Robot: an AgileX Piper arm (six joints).
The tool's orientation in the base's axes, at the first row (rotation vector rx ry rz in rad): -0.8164 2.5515 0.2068
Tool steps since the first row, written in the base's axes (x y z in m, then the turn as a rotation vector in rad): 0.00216 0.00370 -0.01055 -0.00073 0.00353 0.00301; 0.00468 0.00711 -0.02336 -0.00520 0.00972 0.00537; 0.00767 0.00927 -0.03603 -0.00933 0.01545 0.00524; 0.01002 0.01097 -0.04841 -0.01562 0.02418 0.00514; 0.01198 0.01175 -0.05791 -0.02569 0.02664 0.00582
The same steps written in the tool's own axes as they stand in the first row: 0.00140 0.00170 0.01117 -0.00268 0.00331 -0.00198; 0.00374 0.00294 0.02440 -0.00371 0.01096 -0.00406; 0.00632 0.00289 0.03735 -0.00361 0.01802 -0.00392; 0.00946 0.00284 0.04967 -0.00350 0.02878 -0.00380; 0.01202 0.00228 0.05904 0.00220 0.03664 -0.00749
